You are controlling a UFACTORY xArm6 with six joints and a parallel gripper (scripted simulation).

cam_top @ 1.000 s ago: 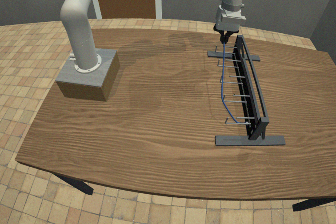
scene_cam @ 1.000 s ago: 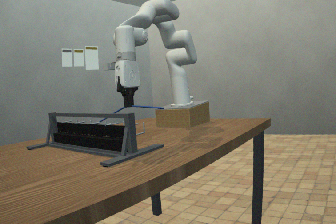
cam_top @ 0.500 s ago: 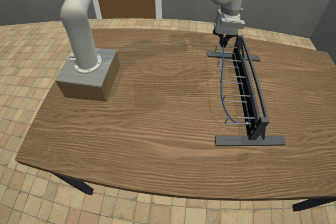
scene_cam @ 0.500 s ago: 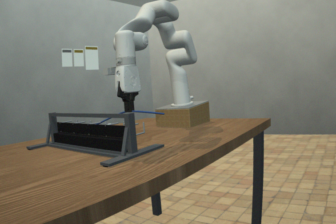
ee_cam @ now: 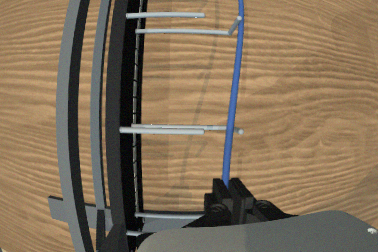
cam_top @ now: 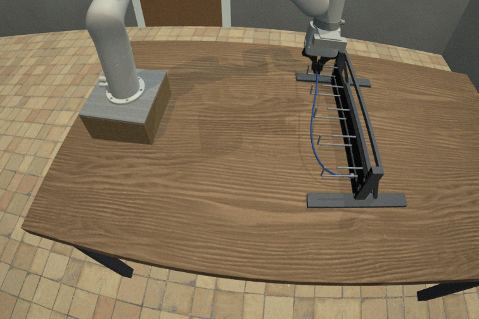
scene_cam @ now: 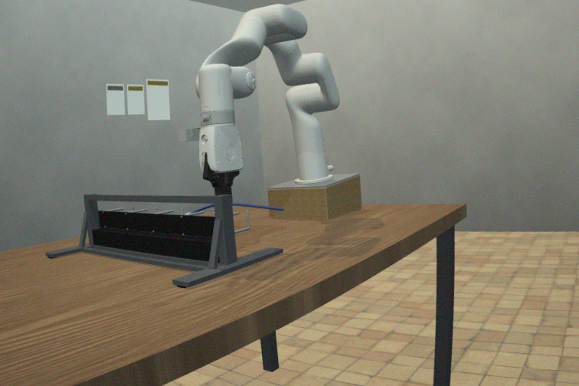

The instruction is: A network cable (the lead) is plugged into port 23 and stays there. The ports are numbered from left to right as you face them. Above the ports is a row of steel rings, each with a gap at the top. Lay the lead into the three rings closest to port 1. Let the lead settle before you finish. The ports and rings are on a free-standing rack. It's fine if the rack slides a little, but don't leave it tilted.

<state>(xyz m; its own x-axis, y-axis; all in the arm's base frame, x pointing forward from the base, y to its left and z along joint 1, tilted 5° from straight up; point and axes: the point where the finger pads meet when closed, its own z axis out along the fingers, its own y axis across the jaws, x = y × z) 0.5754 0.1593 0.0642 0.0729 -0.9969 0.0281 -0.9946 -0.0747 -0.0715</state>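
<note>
Right now my hand is 140 mm to the left of the dark grey rack, 110 mm short of it and 60 mm above it.
</note>
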